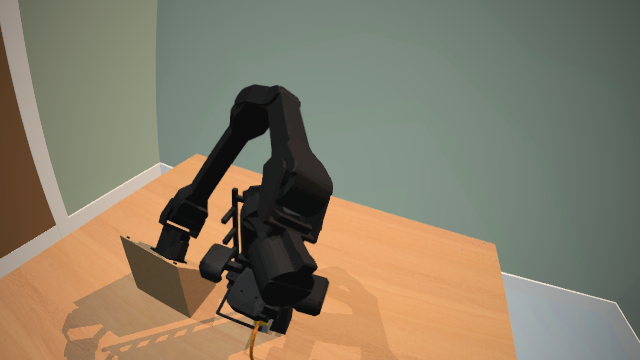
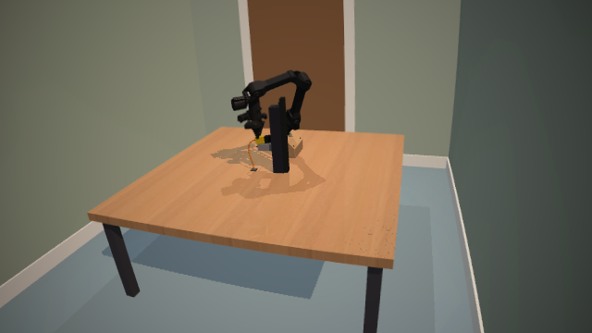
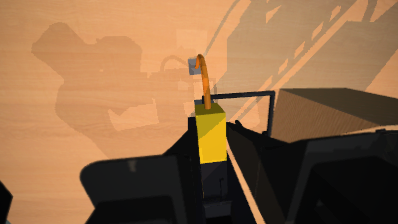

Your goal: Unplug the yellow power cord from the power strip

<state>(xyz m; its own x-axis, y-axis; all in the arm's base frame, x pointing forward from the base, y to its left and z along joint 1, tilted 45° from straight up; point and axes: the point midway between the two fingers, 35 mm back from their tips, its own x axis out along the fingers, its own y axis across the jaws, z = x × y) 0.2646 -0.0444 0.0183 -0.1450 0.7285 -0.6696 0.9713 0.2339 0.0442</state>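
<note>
The yellow plug lies 10 mm behind my gripper tip and 30 mm to the left of it.
</note>
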